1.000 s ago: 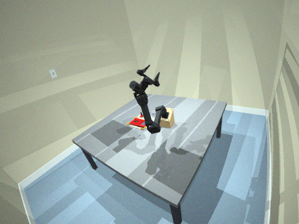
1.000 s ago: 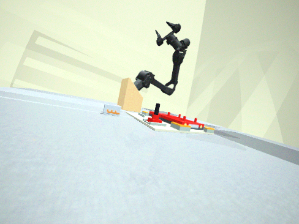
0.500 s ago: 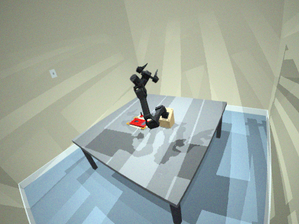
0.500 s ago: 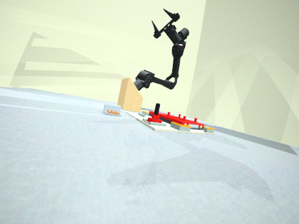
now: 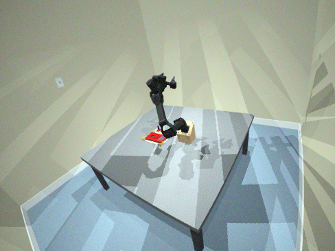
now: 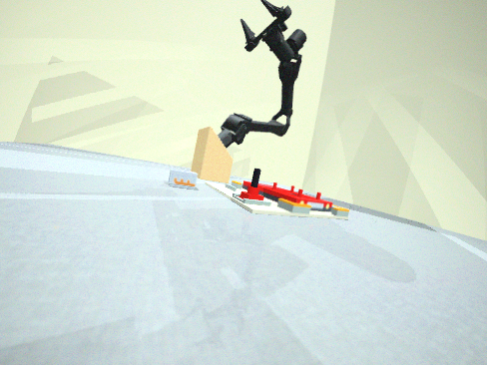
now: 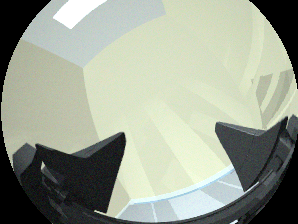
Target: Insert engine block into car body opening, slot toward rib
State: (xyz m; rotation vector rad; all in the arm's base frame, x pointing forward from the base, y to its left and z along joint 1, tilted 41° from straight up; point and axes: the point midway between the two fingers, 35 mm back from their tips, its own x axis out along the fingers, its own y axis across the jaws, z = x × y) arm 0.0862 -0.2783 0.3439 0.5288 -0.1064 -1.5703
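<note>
Right now my gripper tip is 56 cm above the grey engine block, 17 cm short of it and 13 cm to the left of it. Round my gripper tip: cream base plate 56 cm below, 22 cm ahead, 7 cm to the left.
</note>
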